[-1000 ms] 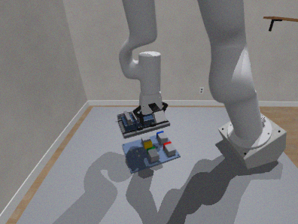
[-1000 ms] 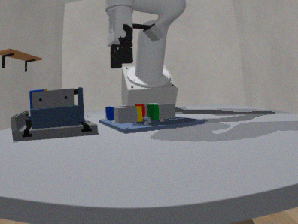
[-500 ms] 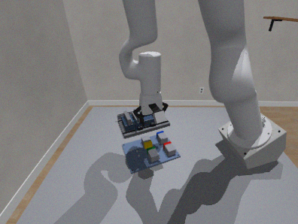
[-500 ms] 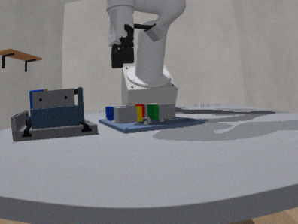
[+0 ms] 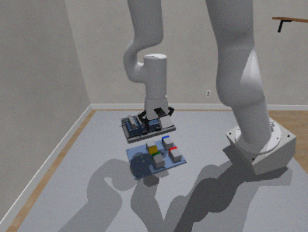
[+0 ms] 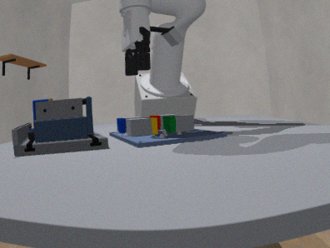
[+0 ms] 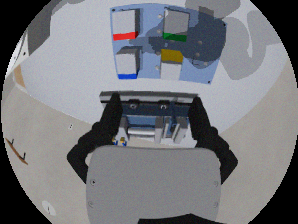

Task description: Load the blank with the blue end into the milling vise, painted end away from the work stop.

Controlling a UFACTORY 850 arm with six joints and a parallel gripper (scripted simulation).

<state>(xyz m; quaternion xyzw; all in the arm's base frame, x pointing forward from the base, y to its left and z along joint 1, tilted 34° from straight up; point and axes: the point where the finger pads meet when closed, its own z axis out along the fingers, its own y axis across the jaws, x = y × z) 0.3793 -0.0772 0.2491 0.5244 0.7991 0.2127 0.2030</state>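
My hand is 13 cm above the yellow-ended blank, 3 cm short of it and 1 cm to the right of it. From my hand the other things lie so: green-ended blank 13 cm below, 9 cm to the left, 1 cm behind; red-ended blank 13 cm below, 9 cm behind, 5 cm to the left; plate 16 cm below, 5 cm to the left, 1 cm ahead.
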